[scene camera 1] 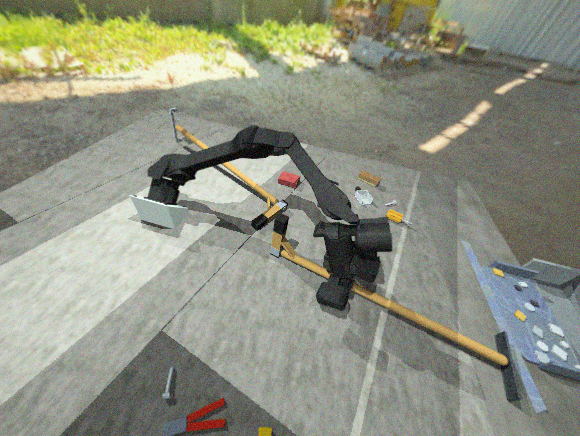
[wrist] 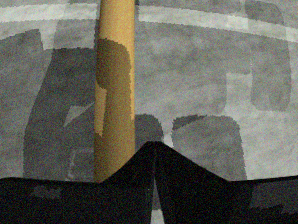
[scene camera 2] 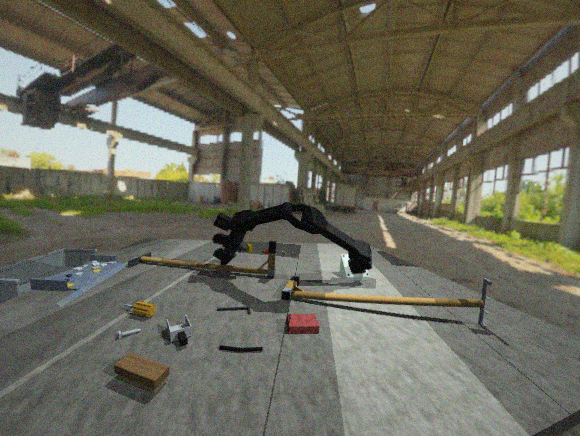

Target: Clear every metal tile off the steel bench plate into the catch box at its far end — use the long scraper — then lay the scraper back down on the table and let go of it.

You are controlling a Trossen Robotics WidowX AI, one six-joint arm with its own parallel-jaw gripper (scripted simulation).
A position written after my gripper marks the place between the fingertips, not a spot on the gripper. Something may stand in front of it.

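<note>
What I can see is my gripper (scene camera 1: pixel 346 293), (wrist: pixel 153 148), plus a long scraper (scene camera 1: pixel 503 357), (scene camera 2: pixel 270 272). There's a wooden block (scene camera 2: pixel 135 369) too, though in the wrist view the block is out of frame.
</note>
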